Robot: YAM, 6 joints.
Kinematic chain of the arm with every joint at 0, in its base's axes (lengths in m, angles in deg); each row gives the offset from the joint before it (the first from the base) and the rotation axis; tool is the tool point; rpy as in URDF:
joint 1: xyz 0 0 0.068 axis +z
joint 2: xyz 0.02 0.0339 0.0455 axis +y
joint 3: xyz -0.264 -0.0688 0 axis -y
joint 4: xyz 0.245 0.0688 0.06 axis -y
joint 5: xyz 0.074 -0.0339 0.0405 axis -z
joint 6: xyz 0.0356 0 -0.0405 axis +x
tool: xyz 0 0 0 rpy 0 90 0
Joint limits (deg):
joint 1: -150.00..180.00
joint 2: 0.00..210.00
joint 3: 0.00..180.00
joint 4: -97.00..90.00
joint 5: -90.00..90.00
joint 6: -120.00..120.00
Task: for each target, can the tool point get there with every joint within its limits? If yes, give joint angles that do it. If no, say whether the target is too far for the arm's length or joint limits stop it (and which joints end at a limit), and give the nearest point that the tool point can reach.
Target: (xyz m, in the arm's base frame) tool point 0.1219 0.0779 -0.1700
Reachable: yes | joints 25.28 173.13 35.98 47.27 -31.05 -83.35
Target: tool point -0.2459 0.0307 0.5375
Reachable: yes | joints -4.15 16.10 86.58 40.94 -21.10 -32.37
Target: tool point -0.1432 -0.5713 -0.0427
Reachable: yes | joints -106.48 183.19 133.95 52.07 -44.08 99.25
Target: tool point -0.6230 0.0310 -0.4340
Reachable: no: too far | nearest point -0.4905 0.0244 -0.2871 | short by 0.198 m
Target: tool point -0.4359 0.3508 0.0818
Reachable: yes | joints 138.22 157.67 107.01 62.46 -54.17 -79.28
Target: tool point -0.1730 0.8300 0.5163
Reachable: no: too far | nearest point -0.1189 0.5705 0.3873 | short by 0.295 m
